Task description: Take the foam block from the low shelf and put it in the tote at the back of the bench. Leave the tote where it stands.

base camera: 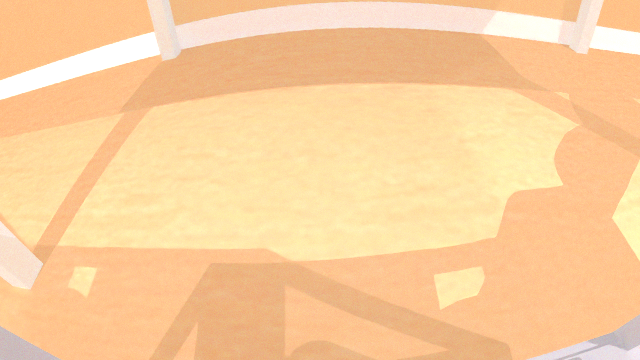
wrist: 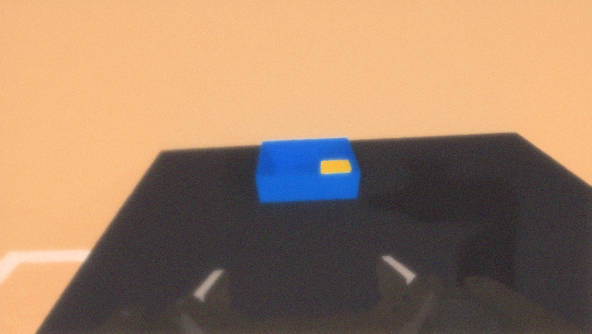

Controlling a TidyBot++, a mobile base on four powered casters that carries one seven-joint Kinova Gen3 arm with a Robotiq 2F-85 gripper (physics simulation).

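Places are measured from the arm's base along level axes (x ahead, y left, z up), in millimetres.
Pixels of known places: gripper, fingertip midpoint: [wrist: 303, 280].
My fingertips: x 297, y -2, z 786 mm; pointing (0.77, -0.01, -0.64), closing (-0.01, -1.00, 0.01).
For each thing: its top centre in the pictures, then the offset to it from my fingertips. Level surfaces: height alone.
- blue open-topped tote, top centre: [wrist: 306, 155] dx +599, dy -56, dz -320 mm
- dark bench top, surface height: dz -420 mm
- yellow foam block, top centre: [wrist: 335, 164] dx +587, dy -150, dz -357 mm
In the wrist view a blue open-topped tote [wrist: 308, 187] stands at the back edge of the dark bench top [wrist: 200, 225]. A yellow foam block [wrist: 335, 167] is inside the tote, toward its right side. My gripper [wrist: 303, 280] is open and empty, with its fingertips at the bottom of the wrist view, above the bench and apart from the tote. The tote, the block and the gripper do not show in the base camera view.
In the base camera view white posts [base camera: 164, 30] [base camera: 587, 25] stand on a pale rail [base camera: 350, 16] that runs across the floor. Another white post [base camera: 17, 260] shows at the left edge. A white strip [wrist: 50, 256] lies left of the bench in the wrist view. Shadows cross the floor.
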